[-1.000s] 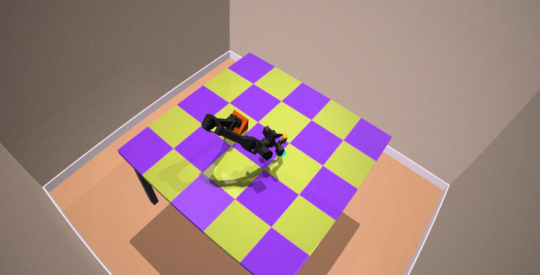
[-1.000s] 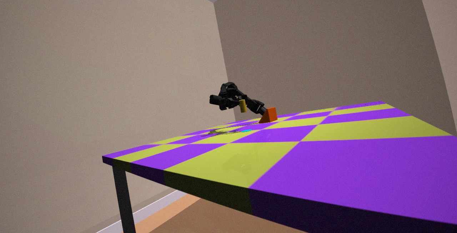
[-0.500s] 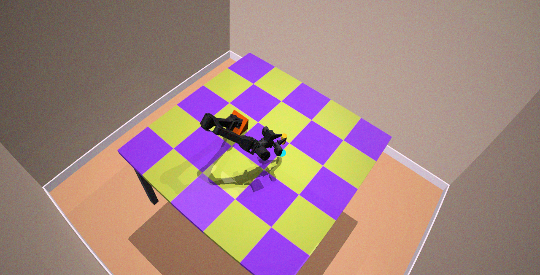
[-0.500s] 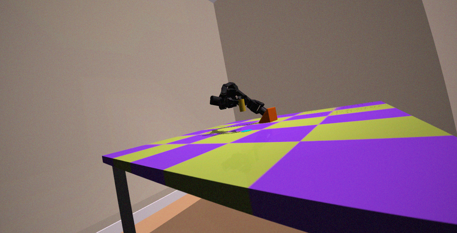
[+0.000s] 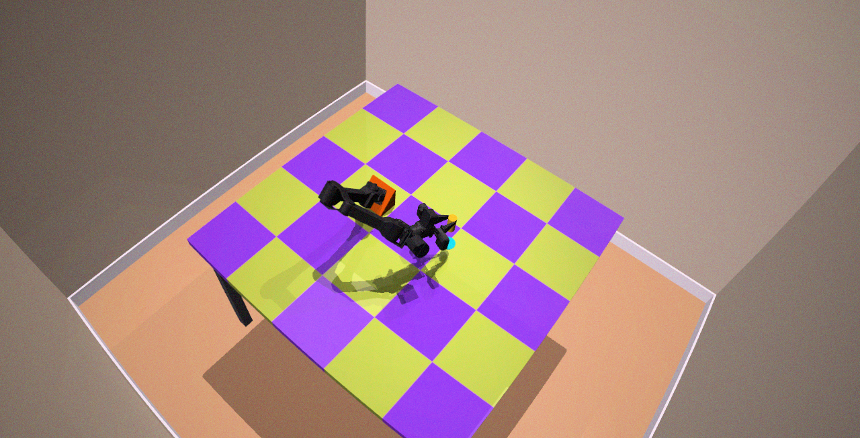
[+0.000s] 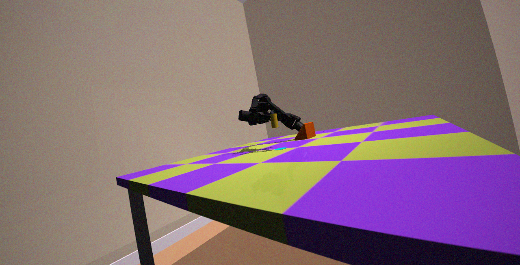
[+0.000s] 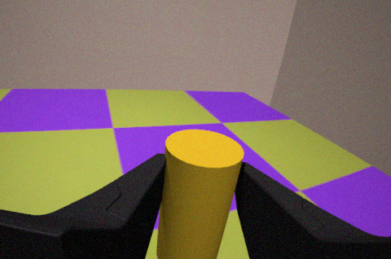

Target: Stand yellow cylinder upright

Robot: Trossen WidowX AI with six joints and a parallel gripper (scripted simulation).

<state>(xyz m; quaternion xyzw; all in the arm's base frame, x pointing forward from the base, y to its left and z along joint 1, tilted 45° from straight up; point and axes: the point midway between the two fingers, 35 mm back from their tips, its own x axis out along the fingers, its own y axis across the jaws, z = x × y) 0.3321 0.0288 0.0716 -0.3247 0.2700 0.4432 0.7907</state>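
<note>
Now: the cyan circle 160 mm below my gripper tip. Round my gripper tip: yellow cylinder (20 mm below).
</note>
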